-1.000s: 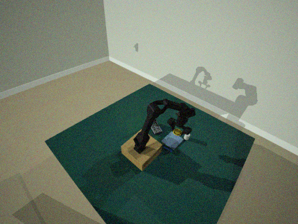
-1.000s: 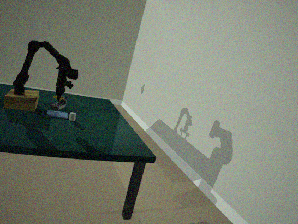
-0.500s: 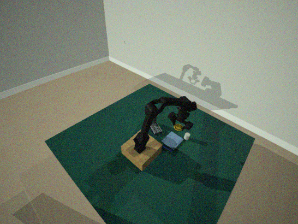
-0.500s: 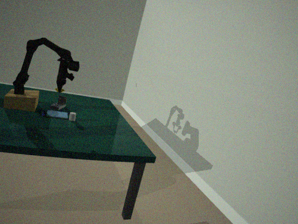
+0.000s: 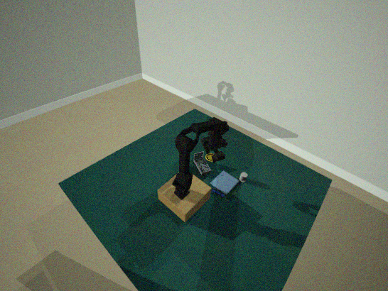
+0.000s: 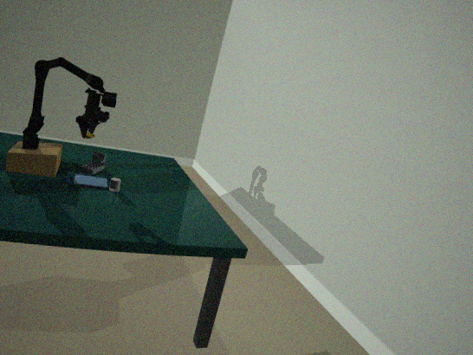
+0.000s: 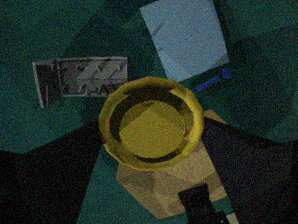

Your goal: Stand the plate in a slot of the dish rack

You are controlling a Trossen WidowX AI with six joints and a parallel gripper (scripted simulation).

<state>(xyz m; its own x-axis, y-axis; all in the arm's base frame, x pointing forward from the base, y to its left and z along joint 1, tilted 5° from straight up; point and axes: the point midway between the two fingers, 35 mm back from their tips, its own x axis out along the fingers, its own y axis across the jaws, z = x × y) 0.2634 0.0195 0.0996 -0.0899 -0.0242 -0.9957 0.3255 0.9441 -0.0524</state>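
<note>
My gripper tip is now 4 cm short of the grey dish rack, 9 cm to the right of it and 16 cm above it. Round my gripper tip: yellow plate (1 cm above); then pale blue mat (5 cm ahead, 10 cm to the right, 18 cm below); then white cup (16 cm ahead, 17 cm to the right, 15 cm below).
</note>
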